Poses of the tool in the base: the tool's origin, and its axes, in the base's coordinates. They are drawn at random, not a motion.
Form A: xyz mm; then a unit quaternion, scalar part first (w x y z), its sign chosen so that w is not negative.
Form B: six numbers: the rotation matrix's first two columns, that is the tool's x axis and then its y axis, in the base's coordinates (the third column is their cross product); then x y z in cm. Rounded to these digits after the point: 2 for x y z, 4 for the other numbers.
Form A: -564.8 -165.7 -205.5 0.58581 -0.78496 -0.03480 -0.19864
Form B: 0.9187 -0.1781 0.3526 0.2874 -0.3112 -0.9058 -56.48 -16.57 -20.55
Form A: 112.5 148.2 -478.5 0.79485 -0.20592 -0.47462 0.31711
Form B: 0.3484 0.6996 0.6239 -0.3086 0.7141 -0.6284 11.25 14.82 -47.85
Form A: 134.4 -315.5 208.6 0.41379 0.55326 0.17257 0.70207
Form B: -0.0454 0.7720 0.6340 -0.3901 -0.5980 0.7002 13.44 -31.55 20.86
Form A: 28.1 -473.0 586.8 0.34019 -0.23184 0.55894 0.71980
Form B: -0.6610 0.2306 -0.7140 -0.7489 -0.1437 0.6469 2.81 -47.30 58.68
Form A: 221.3 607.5 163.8 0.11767 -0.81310 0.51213 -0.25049
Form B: 0.3500 -0.8918 0.2868 -0.7739 -0.4478 -0.4479 22.13 60.75 16.38
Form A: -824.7 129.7 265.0 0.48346 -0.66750 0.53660 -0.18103
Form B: 0.3586 -0.8914 -0.2772 -0.5413 0.0433 -0.8397 -82.47 12.97 26.50
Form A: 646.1 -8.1 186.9 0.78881 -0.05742 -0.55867 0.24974
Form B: 0.2510 0.4582 0.8527 -0.3298 0.8687 -0.3696 64.61 -0.81 18.69
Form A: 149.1 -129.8 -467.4 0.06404 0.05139 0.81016 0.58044
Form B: -0.9865 0.1576 -0.0441 0.0089 0.3209 0.9471 14.91 -12.98 -46.74
